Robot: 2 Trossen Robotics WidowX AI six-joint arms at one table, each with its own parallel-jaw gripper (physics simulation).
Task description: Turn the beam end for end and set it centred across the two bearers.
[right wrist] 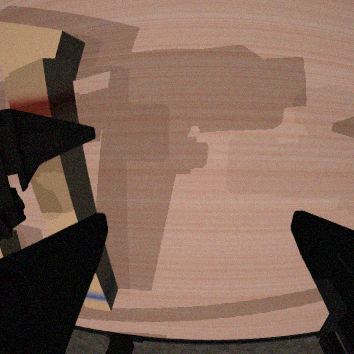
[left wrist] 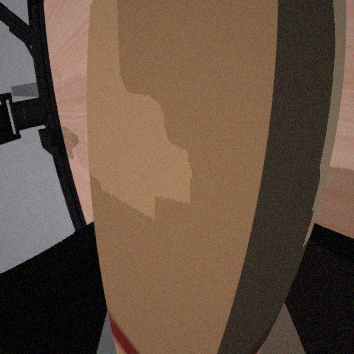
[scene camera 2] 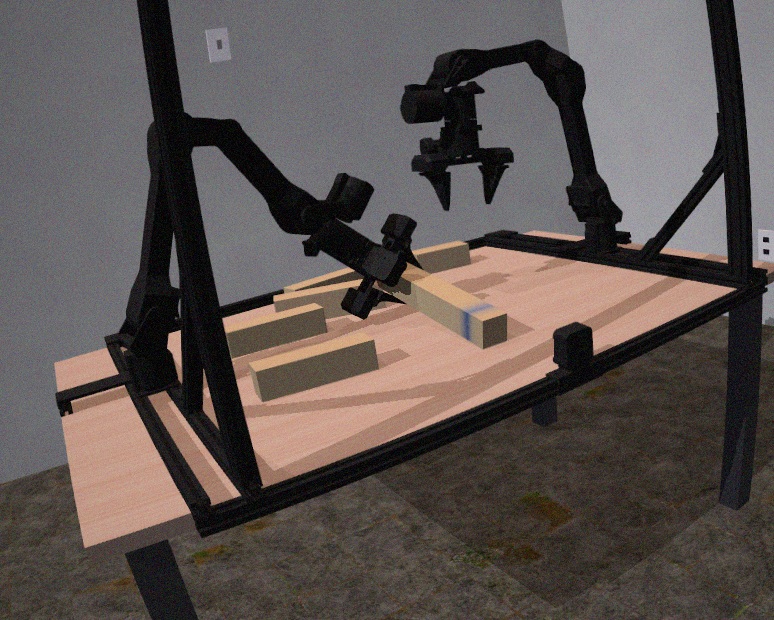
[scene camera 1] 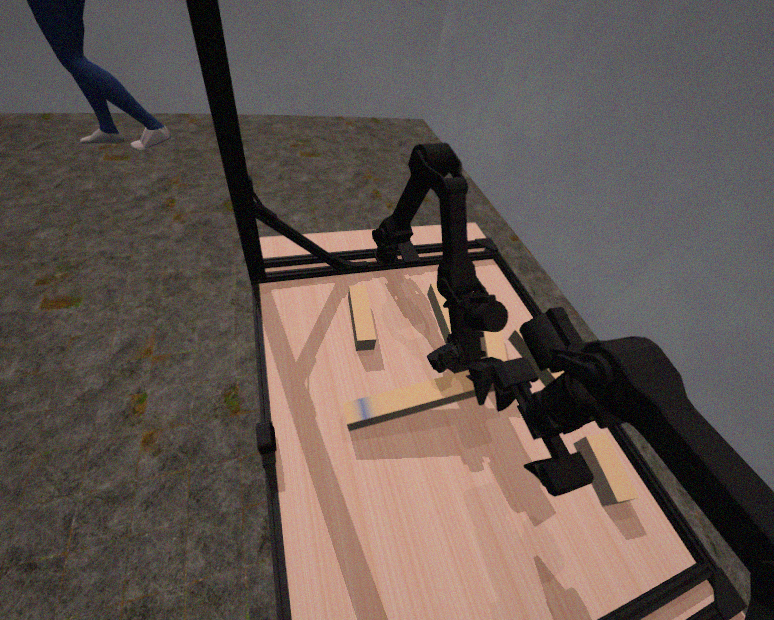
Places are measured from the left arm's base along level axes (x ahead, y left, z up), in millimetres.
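Pixels of known places: left gripper, between the fingertips: (right wrist: 86, 129) (scene camera 1: 473, 400); right gripper, between the fingertips: (right wrist: 201, 222) (scene camera 2: 467, 207) (scene camera 1: 512, 436); left arm's base, origin of its link: (scene camera 2: 154, 386) (scene camera 1: 385, 256); right arm's base, origin of its link: (left wrist: 44, 110) (scene camera 2: 602, 250).
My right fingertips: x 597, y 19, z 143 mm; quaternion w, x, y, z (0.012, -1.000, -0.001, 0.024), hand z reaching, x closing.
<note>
Ahead of a thing's pixels: the offset from my right fingertips to its top centre.
The long pale beam (scene camera 1: 413, 400) (scene camera 2: 445, 303) (left wrist: 190, 100) (right wrist: 75, 165) lies at a slant, a blue band near one end and a red band near the other. The blue-banded end is low over the table. My left gripper (scene camera 1: 463, 384) (scene camera 2: 413, 285) (left wrist: 188, 214) is shut on the beam toward its red-banded end, one finger on each side. My right gripper (scene camera 1: 513, 435) (scene camera 2: 467, 205) (right wrist: 201, 222) is open and empty, pointing down above the table beside the beam. Several shorter pale blocks stand around; which two are the bearers I cannot tell.
One block @(dz -118, dx -389, dy -146 mm) (scene camera 1: 361, 316) (scene camera 2: 316, 368) stands apart at scene camera 1's upper left. Another block @(dz -115, dx +84, dy +248 mm) (scene camera 1: 607, 471) (scene camera 2: 445, 257) stands near the far rail. Other blocks @(dz -118, dx -365, dy +77 mm) (scene camera 2: 277, 332) @(dz -112, dx -230, dy +144 mm) (scene camera 2: 316, 300) lie by the left arm, partly hidden. A black frame (scene camera 2: 452, 435) edges the table.
</note>
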